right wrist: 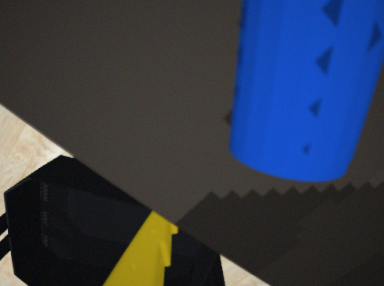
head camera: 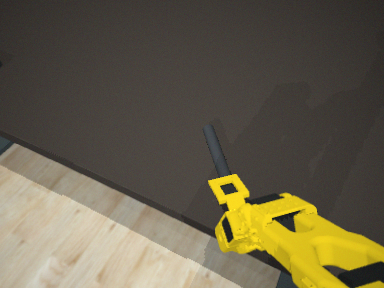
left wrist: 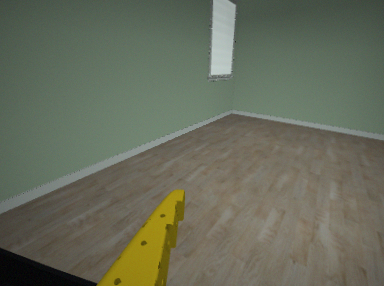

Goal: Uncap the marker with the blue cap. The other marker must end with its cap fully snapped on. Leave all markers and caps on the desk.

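Frame: origin at the left arm's base, x ahead, y left, z up, level; centimetres.
Seen in the pictures: left hand, its tool point: [left wrist: 184, 200]; right hand, its tool point: [right wrist: 177, 210].
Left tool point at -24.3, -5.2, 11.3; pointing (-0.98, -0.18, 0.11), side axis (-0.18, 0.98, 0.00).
Observation:
Pixels of each thing's top centre, then the offset from my left tool point to it, as dx, dy, dz. "pt": a spot on its surface instead. Level surfaces: height alone.
- marker with a dark grey body, centre of its top: [head camera: 222, 162] +61.2, -15.5, -14.9
- dark desk, height of its surface: dz -16.8
- small dark thing, a spot on its surface: [head camera: 1, 64] pt +83.6, +25.9, -16.3
- wooden floor, height of its surface: dz -88.8
A marker with a dark grey body [head camera: 216, 150] lies on the dark desk [head camera: 125, 100] in the head view; its near end runs under my right gripper. Its blue cap [right wrist: 300, 90] shows large and close at the upper right of the right wrist view. My right gripper [head camera: 240, 231] [right wrist: 164, 235] is open; one notched jaw shows, to the left of and below the cap's end, apart from it in the picture. My left gripper [left wrist: 172, 207] is open, with one notched jaw showing over the floor, away from the desk. The other marker cannot be made out.
A small dark thing [head camera: 1, 64] is cut off at the head view's left edge. The desk's front edge runs diagonally below the marker, with wooden floor [head camera: 75, 225] beyond. The black cart base [right wrist: 95, 215] shows under the right jaw. Green walls [left wrist: 100, 75] stand in the left wrist view.

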